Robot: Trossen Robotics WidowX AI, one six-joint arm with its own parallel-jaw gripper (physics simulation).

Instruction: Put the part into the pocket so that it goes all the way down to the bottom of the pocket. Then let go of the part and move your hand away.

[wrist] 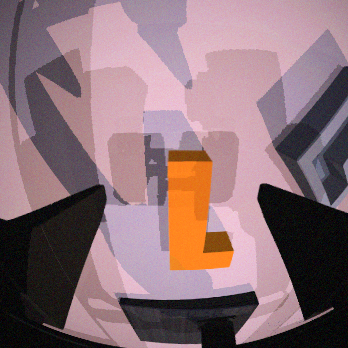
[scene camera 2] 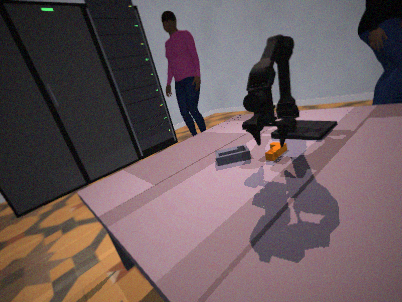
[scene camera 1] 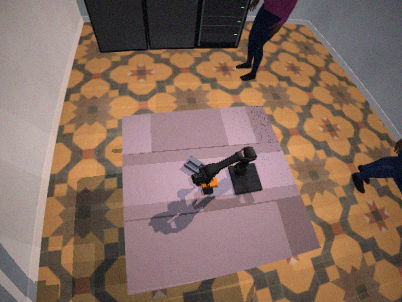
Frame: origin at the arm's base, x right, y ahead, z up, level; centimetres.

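Seen in the pictures: gripper, between the fingertips: (wrist: pixel 183 192) (scene camera 2: pixel 270 146) (scene camera 1: pixel 204 184); arm's base, origin of its link: (wrist: pixel 216 323) (scene camera 1: pixel 239 172).
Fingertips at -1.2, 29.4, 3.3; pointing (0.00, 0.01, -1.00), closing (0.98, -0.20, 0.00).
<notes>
Offsets run from my fingertips to a thing's top centre, as dx, dy, dz. Level surfaces: height alone.
The orange L-shaped part @[+1.1, -4.9, -2.7] (scene camera 1: pixel 213 183) (scene camera 2: pixel 274 152) (wrist: pixel 187 215) lies on the table, outside the pocket. In the wrist view its long leg points up and its short foot points right. The grey block with the pocket @[+17.1, -0.2, -2.1] (scene camera 1: pixel 200 168) (scene camera 2: pixel 233 159) (wrist: pixel 304 136) stands apart from the part, at the right edge of the wrist view and left of the part in scene view 2. Its pocket opens upward. My gripper (scene camera 1: pixel 203 185) (scene camera 2: pixel 270 144) (wrist: pixel 183 192) is open and empty, its fingertips above the table, one to either side of the part in the wrist view.
The arm's black base plate (scene camera 1: pixel 252 186) (scene camera 2: pixel 312 131) stands behind the part on the pink table @[dz -5.7] (scene camera 1: pixel 165 250) (scene camera 2: pixel 150 200). Dark cabinets (scene camera 1: pixel 120 30) (scene camera 2: pixel 60 90) and two people stand beyond the table. The arm's shadow falls across the table.
</notes>
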